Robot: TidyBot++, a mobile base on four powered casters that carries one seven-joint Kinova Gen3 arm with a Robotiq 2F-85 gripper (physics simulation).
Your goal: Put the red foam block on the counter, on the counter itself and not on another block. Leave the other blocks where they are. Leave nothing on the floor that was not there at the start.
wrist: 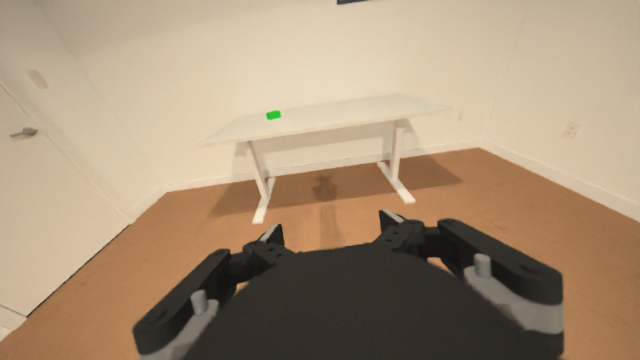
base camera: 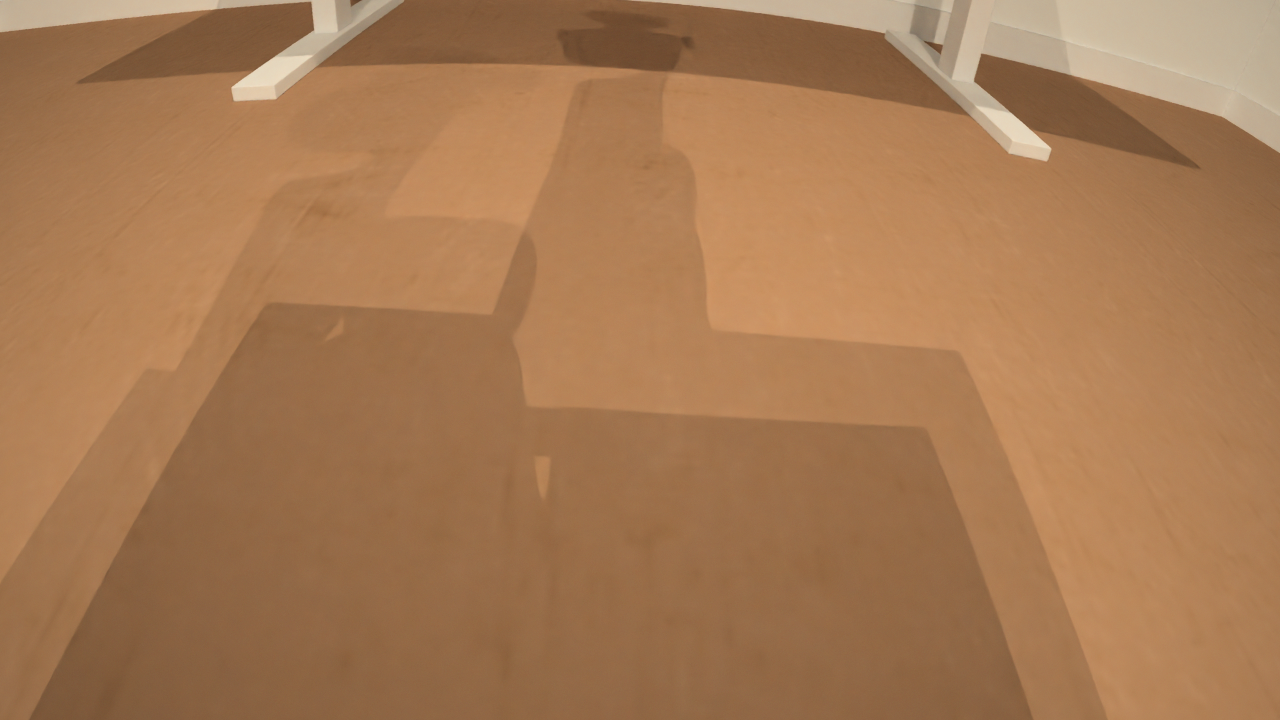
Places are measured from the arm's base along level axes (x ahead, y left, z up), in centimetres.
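Where they show: gripper, between the fingertips: (wrist: 331, 228).
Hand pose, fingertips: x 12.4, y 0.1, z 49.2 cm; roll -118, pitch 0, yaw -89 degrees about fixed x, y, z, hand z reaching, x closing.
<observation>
After its pixels a point has its place.
The red foam block does not show in either view. A green block (wrist: 273, 115) @[x 145.6, y 33.7, z 34.9 cm] lies on the left part of a white table (wrist: 340, 114) @[x 128.7, y -15.6, z 32.3 cm] in the wrist view, well beyond the fingers. Whether this table is the counter that the task names, I cannot tell. My gripper (wrist: 331, 228) @[x 12.4, y 0.1, z 49.2 cm] is open, with its fingers wide apart and no object between them. It is in the air, some distance from the table. The gripper does not show in the base camera view.
The table's left foot (base camera: 304, 62) (wrist: 263, 202) and right foot (base camera: 975, 102) (wrist: 397, 185) stand on the brown floor (base camera: 850, 223) @[x 78.1, y -24.1, z -39.7 cm] (wrist: 500, 200) @[x 101.1, y -128.6, z -39.6 cm]. A wall is behind the table. A door (wrist: 45, 210) @[x 96.2, y 189.3, z 6.4 cm] is at the left. Robot shadows lie on the floor ahead.
</observation>
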